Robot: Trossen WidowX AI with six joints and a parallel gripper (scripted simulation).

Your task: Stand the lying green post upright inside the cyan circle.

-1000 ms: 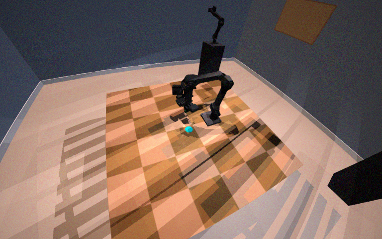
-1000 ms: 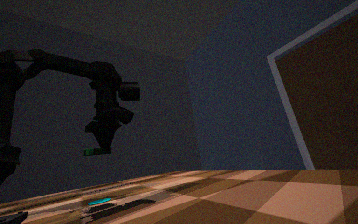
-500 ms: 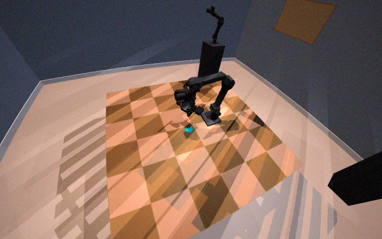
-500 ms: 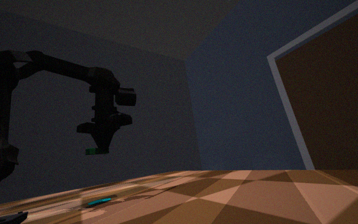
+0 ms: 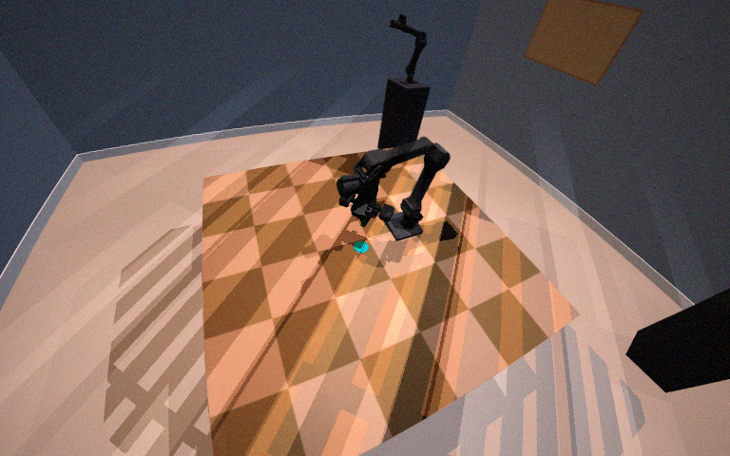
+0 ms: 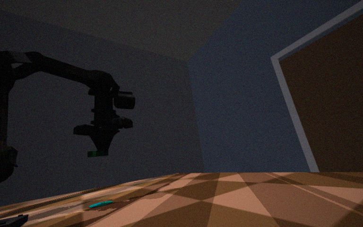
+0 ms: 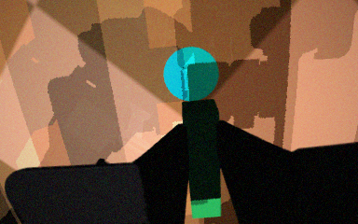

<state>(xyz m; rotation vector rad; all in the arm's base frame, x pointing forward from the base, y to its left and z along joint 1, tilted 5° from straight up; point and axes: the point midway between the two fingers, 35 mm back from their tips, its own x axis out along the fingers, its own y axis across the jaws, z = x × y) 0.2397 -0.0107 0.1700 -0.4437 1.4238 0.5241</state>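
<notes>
The cyan circle is 14 cm below my gripper tip. From my gripper tip the other things lie so: green post (2 cm behind, 1 cm to the right).
</notes>
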